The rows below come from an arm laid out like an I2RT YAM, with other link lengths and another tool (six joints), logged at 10 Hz.
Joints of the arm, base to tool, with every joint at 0 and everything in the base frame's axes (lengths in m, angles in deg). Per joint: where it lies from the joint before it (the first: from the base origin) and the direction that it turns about. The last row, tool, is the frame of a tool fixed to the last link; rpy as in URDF.
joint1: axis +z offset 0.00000 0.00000 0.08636
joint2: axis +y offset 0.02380 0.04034 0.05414
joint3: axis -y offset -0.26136 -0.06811 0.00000
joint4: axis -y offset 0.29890 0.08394 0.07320
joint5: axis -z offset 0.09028 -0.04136 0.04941
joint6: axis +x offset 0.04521 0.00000 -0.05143
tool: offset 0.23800 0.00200 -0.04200 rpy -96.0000 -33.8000 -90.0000
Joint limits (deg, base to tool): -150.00..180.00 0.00..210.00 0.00..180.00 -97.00..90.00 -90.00..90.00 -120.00..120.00
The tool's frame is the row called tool.
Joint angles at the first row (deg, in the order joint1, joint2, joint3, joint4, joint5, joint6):
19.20, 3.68, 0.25, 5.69, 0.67, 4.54
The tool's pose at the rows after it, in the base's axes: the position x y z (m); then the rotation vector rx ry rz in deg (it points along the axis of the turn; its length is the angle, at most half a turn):
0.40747 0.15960 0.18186 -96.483 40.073 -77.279
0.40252 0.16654 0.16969 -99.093 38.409 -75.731
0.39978 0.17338 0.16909 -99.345 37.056 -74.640
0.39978 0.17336 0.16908 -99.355 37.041 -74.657
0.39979 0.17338 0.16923 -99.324 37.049 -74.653
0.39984 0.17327 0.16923 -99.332 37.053 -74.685
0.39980 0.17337 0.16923 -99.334 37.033 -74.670
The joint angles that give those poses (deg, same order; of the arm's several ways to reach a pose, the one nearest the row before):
19.20, 1.28, 0.30, 2.70, 0.69, 4.51
19.20, 0.58, 0.29, 0.08, -1.11, 3.60
19.20, 0.65, 0.30, 0.06, -2.59, 3.62
19.20, 0.64, 0.29, 0.05, -2.59, 3.60
19.20, 0.64, 0.30, 0.07, -2.59, 3.62
19.20, 0.65, 0.30, 0.08, -2.57, 3.59
19.20, 0.65, 0.30, 0.08, -2.59, 3.60

